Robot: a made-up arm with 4 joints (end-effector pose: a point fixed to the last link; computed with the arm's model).
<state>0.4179 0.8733 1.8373 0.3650</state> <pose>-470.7 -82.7 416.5 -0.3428 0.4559 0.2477 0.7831</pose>
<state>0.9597 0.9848 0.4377 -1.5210</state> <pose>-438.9 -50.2 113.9 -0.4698 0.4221 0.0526 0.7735</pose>
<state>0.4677 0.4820 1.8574 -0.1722</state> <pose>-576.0 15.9 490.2 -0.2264 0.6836 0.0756 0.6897</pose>
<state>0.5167 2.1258 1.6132 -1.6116</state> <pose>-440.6 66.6 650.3 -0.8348 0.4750 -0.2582 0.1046</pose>
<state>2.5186 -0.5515 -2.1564 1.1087</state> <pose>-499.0 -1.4 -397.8 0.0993 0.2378 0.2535 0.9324</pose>
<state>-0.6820 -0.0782 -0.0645 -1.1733</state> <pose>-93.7 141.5 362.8 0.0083 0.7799 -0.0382 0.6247</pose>
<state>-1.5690 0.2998 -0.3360 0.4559</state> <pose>77.5 219.1 -53.3 0.1381 0.3746 0.0568 0.9151</pose>
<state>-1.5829 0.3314 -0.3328 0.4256</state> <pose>69.9 225.9 -44.9 0.1519 0.3952 0.0643 0.9037</pose>
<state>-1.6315 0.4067 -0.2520 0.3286</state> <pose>39.1 227.4 5.3 0.1805 0.4913 0.0905 0.8473</pose>
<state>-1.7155 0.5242 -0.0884 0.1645</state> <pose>15.9 203.3 105.1 0.2158 0.6450 0.1434 0.7189</pose>
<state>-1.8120 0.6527 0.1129 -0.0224</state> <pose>44.7 142.9 210.4 0.2384 0.7833 0.2144 0.5326</pose>
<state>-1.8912 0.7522 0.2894 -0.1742</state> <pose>109.7 75.0 268.1 0.2405 0.8591 0.2776 0.3565</pose>
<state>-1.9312 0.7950 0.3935 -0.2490</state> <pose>157.2 36.0 284.2 0.2325 0.8851 0.3095 0.2583</pose>
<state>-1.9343 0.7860 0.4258 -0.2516</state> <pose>168.4 29.2 288.6 0.2251 0.8915 0.3098 0.2419</pose>
